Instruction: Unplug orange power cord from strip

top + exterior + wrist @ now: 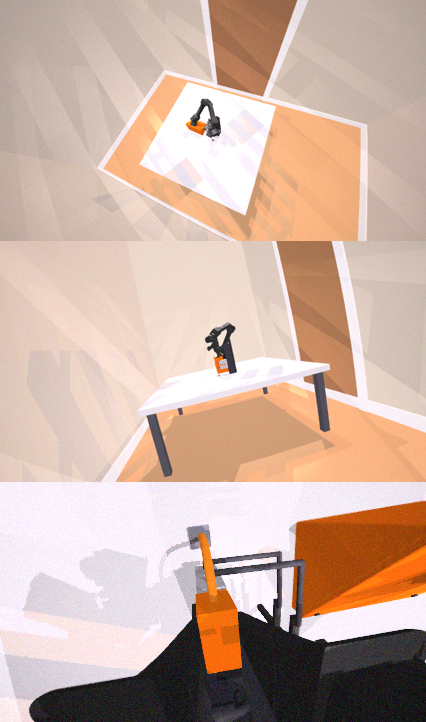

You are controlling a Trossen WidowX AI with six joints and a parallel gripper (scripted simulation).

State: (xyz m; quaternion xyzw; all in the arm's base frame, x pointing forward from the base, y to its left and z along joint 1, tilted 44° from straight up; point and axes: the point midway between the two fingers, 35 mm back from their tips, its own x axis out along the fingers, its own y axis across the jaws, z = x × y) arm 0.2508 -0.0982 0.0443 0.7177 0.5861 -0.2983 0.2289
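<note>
Now: gripper tip 30 mm to the right of the orange plug.
</note>
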